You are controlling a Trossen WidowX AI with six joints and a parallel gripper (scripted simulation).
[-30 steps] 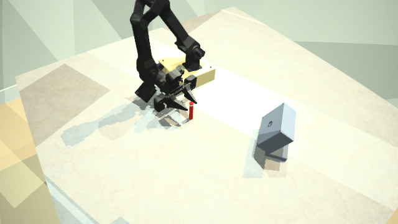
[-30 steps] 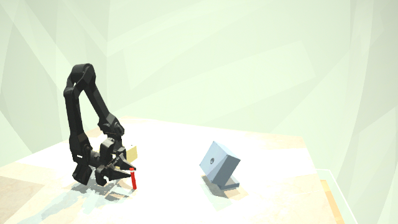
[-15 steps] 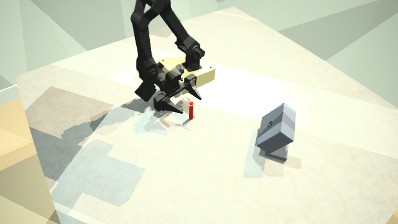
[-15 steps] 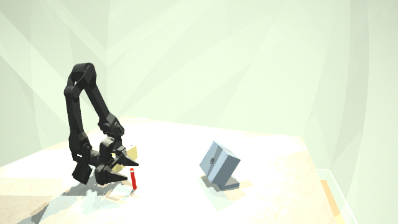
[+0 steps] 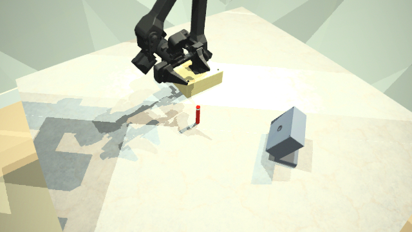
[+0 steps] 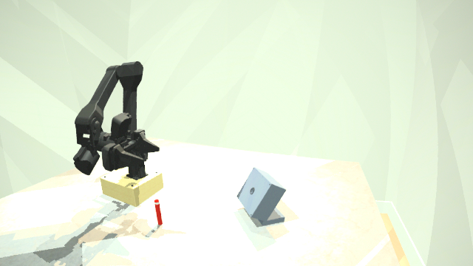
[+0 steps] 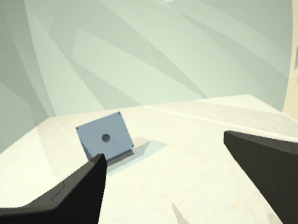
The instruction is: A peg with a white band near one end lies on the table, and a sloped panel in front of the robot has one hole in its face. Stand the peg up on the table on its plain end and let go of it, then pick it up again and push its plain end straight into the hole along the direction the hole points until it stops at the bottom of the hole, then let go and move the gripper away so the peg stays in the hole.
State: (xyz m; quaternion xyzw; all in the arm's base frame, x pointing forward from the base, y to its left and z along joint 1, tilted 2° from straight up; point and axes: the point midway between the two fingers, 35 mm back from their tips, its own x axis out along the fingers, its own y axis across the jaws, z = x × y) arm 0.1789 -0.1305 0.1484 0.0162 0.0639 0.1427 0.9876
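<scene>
Now: the red peg 16 cm below my gripper tip and 1 cm behind it. From my gripper tip the other things lie so: grey-blue sloped panel (22 cm ahead, 20 cm to the left, 14 cm below); thin flat foot (23 cm ahead, 22 cm to the left, 21 cm below).
</scene>
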